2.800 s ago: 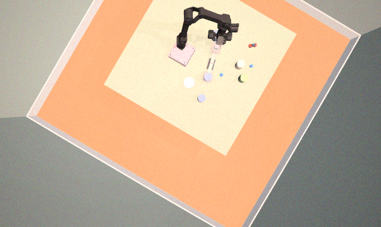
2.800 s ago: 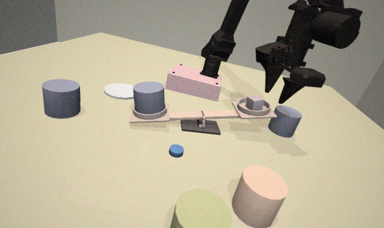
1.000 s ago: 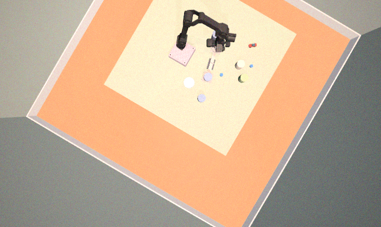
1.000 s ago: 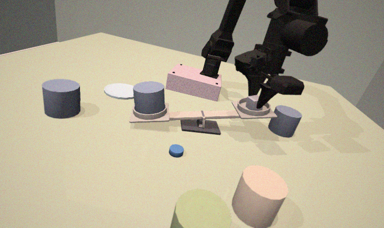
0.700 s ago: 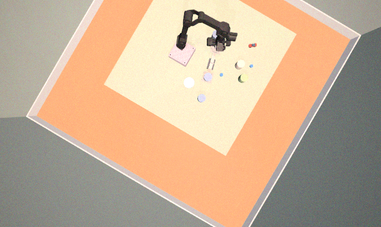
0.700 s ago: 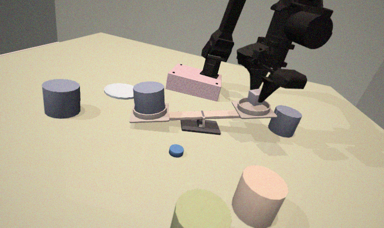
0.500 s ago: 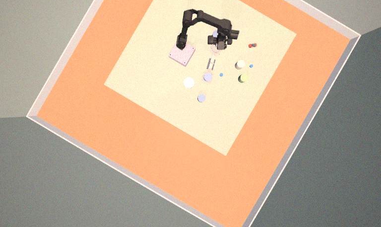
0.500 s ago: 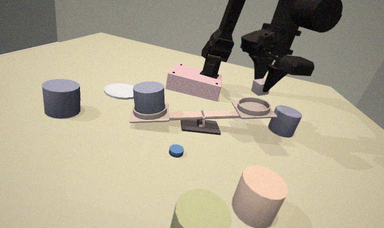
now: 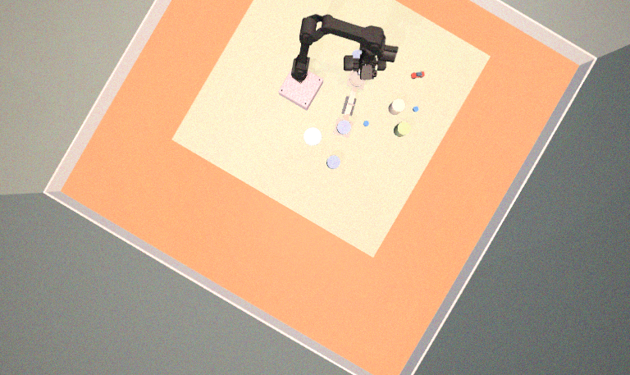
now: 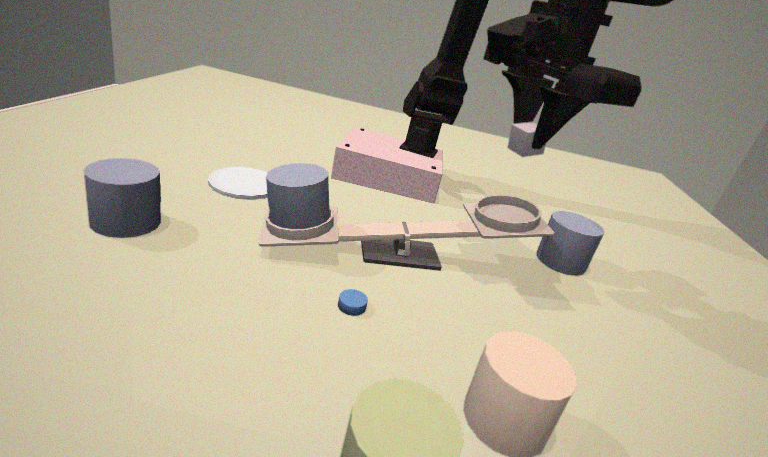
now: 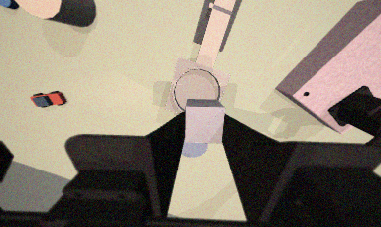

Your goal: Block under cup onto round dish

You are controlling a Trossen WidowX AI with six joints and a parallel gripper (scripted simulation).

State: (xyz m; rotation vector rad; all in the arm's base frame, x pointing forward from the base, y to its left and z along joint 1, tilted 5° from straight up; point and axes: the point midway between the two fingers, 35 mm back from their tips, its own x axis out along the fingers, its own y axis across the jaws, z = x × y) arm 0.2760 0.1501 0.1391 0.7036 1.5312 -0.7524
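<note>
The round white dish is 2 cm behind my gripper tip, 37 cm to the right of it and 17 cm below it. Round my gripper tip: red toy car (24 cm ahead, 25 cm to the left, 16 cm below); then peach cylinder (25 cm ahead, 2 cm to the left, 13 cm below); then grey block (right at my gripper tip).
</note>
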